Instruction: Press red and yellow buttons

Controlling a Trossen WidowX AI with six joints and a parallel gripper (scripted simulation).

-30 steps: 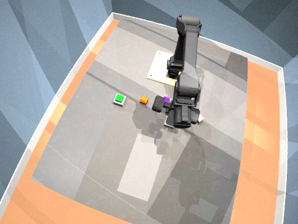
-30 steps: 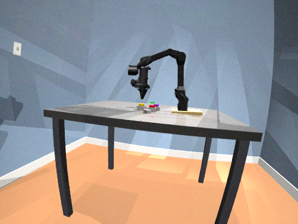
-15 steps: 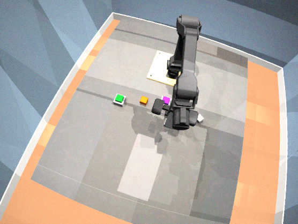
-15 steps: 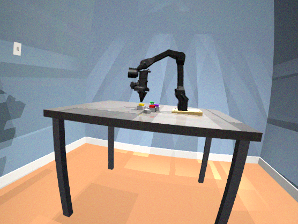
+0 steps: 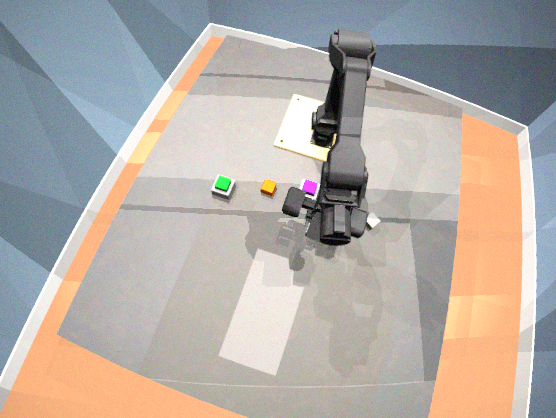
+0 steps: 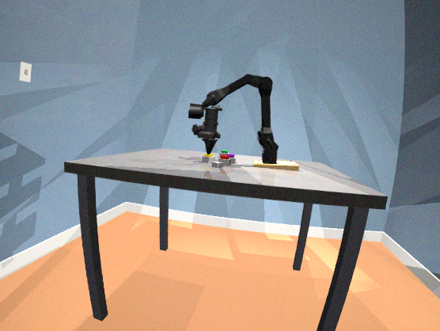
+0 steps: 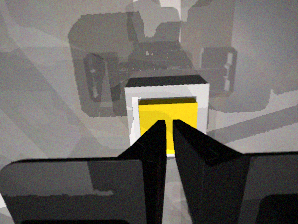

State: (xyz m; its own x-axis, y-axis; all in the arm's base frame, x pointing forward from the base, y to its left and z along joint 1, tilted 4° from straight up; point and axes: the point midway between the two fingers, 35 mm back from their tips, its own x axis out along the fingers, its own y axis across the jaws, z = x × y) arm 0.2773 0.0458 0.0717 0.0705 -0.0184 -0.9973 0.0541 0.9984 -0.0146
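The yellow button lies 10 mm below my gripper tip. From my gripper tip the other things lie so: grey-white block (140 mm to the left, 60 mm behind, 20 mm below); purple button (100 mm behind, 50 mm to the right); red button (80 mm behind, 50 mm to the left).
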